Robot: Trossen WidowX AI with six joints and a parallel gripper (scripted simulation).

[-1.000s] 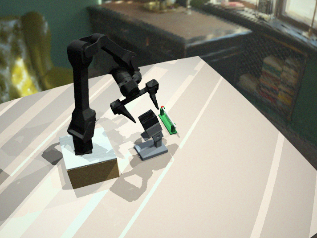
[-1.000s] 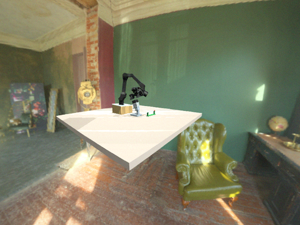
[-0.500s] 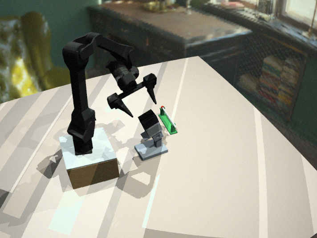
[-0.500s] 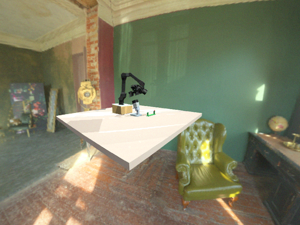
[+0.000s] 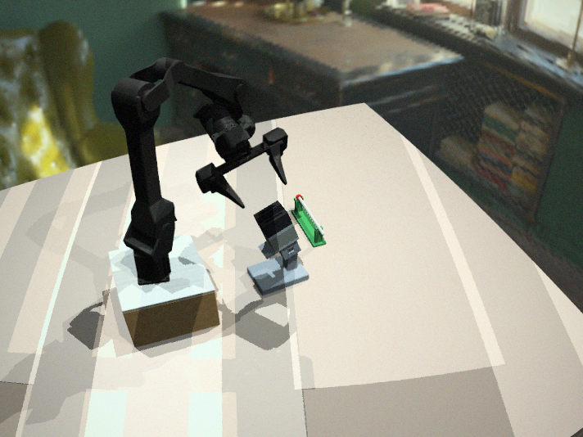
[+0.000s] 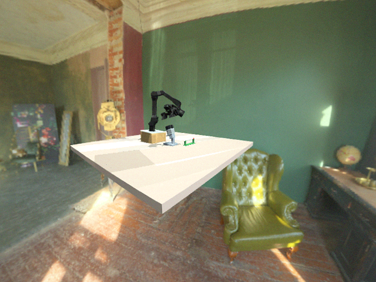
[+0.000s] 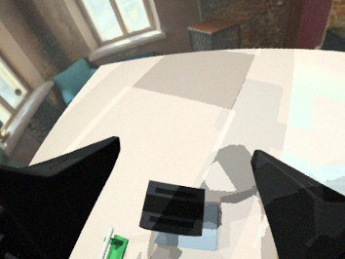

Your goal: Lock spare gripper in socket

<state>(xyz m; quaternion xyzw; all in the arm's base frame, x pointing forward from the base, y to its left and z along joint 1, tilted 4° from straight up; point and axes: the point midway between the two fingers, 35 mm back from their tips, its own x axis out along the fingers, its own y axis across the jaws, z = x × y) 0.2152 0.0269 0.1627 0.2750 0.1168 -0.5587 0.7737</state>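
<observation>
Now: the green rack 220 mm below my gripper tip, 170 mm to the left of it and 140 mm ahead of it. The rest, counted from my gripper tip: spare gripper (120 mm below, 30 mm to the left, 30 mm ahead); grey mount (190 mm below, 40 mm ahead, 30 mm to the left).
</observation>
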